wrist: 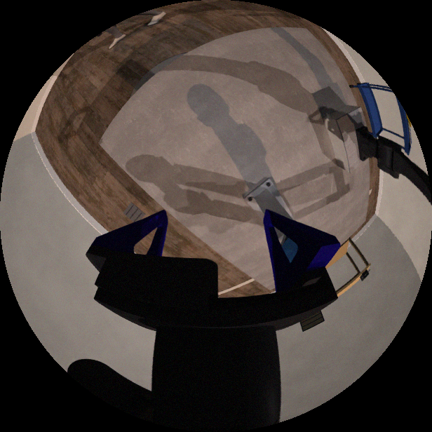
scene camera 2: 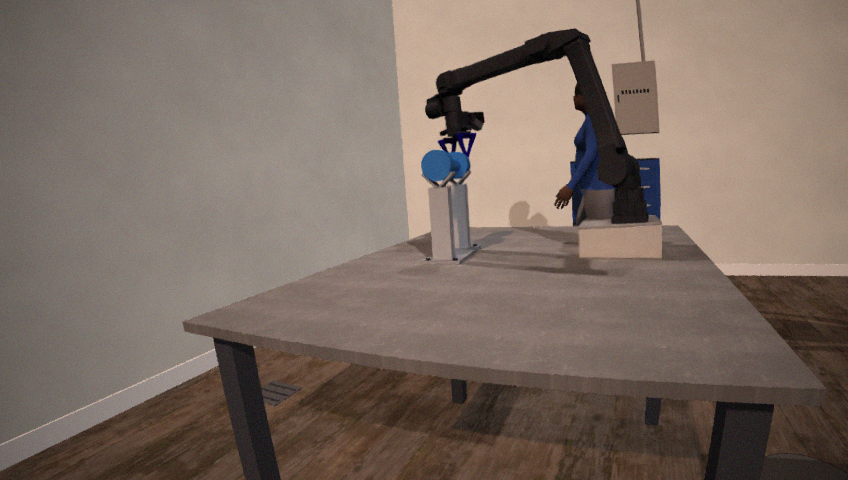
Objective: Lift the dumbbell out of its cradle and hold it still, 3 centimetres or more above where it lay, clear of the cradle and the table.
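Places are measured from the arm's base along level axes (x back, y down, z right), in metres.
Pixels of known places: arm's base, link origin: (scene camera 2: pixel 630 220).
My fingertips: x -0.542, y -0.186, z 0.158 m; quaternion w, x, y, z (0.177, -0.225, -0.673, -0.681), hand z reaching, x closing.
For each thing: its top centre in the pictures, then the offset to it from my fingertips. Level surfaces: height alone.
- dumbbell, top centre: (scene camera 2: pixel 446 150) dz -0.259, dx +0.087, dy -0.015 m
- cradle, top centre: (scene camera 2: pixel 447 171) dz -0.259, dx +0.087, dy +0.041 m
- table, surface height: dy +0.266 m
The dumbbell (scene camera 2: pixel 437 165) has blue round heads and rests in the V-shaped tops of the cradle. In the wrist view, a small blue part of the dumbbell (wrist: pixel 289 249) shows through the opening of the right finger. The cradle (scene camera 2: pixel 441 223) (wrist: pixel 274 206) has two light grey posts on a base plate on the table (scene camera 2: pixel 505 309) (wrist: pixel 165 100). My gripper (scene camera 2: pixel 458 151) (wrist: pixel 215 214) is open, with nothing between its dark blue fingers. It points down, with its fingers just above or behind the dumbbell's heads; the heads partly hide the tips in the scene view. The dumbbell's handle is hidden.
The arm stands on a pale base box (scene camera 2: pixel 618 240) at the right rear of the table. A person in blue (scene camera 2: pixel 586 148) is behind the arm, beside a blue drawer cabinet (scene camera 2: pixel 650 184). A grey wall (scene camera 2: pixel 208 148) is at the left.
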